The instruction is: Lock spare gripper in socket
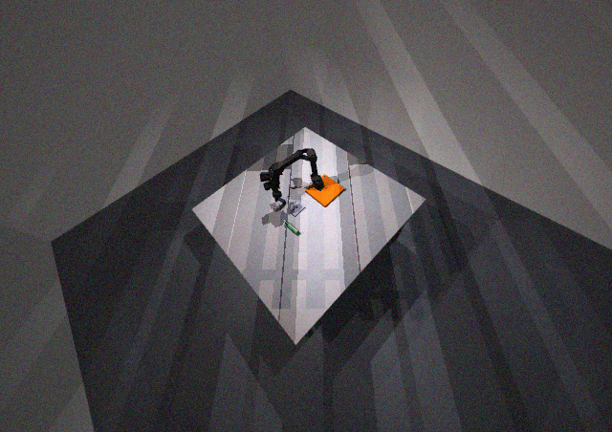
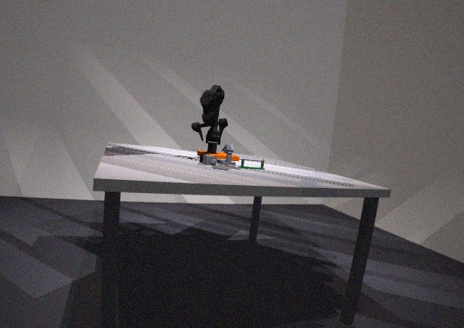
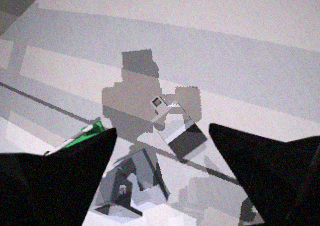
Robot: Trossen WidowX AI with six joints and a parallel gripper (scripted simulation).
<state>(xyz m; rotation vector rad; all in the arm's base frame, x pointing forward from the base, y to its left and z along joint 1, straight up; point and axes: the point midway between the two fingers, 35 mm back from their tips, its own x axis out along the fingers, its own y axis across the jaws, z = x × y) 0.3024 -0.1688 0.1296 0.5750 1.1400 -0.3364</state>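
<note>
My gripper tip is 11 cm above the spare gripper. The rest, counted from my gripper tip: grey mount socket: 5 cm behind, 14 cm to the left, 7 cm below; green cradle: 9 cm ahead, 22 cm to the left, 10 cm below.
</note>
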